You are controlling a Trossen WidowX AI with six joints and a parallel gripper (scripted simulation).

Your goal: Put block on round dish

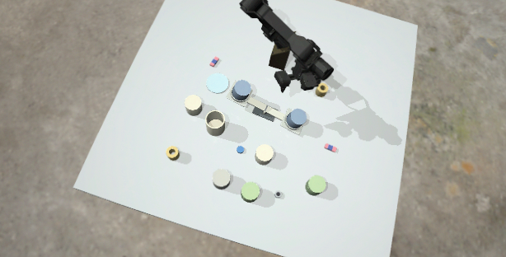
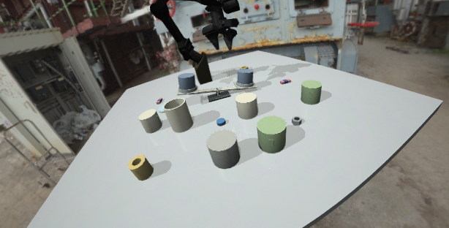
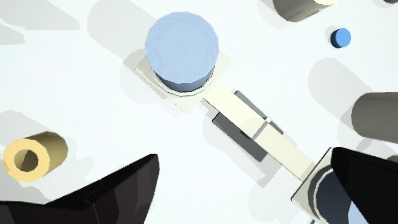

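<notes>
Now: gripper tip 15 cm above the mint-green block, 6 cm to the right of it and 5 cm short of it. From my gripper tip the other things lie so: beige cup (25 cm to the right, 19 cm ahead, 15 cm below); small balance (17 cm below, 8 cm to the right, 5 cm ahead); blue disc (25 cm ahead, 19 cm below, 12 cm to the right).
</notes>
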